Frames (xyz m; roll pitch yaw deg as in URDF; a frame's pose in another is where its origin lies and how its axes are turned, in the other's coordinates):
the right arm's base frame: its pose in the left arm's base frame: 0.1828 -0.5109 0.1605 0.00 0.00 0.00
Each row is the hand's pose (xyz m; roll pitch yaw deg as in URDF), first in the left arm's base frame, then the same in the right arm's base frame.
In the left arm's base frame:
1: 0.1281 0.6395 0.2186 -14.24 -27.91 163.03
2: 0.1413 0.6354 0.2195 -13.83 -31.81 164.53
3: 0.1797 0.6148 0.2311 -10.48 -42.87 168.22
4: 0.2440 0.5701 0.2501 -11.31 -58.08 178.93
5: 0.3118 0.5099 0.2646 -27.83 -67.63 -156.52
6: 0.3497 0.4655 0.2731 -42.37 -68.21 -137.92
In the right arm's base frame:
1: -0.0547 1.1504 0.0581 -14.24 -27.91 163.03
2: -0.0415 1.1463 0.0590 -13.83 -31.81 164.53
3: -0.0031 1.1257 0.0706 -10.48 -42.87 168.22
4: 0.0612 1.0810 0.0896 -11.31 -58.08 178.93
5: 0.1290 1.0208 0.1041 -27.83 -67.63 -156.52
6: 0.1669 0.9764 0.1126 -42.37 -68.21 -137.92

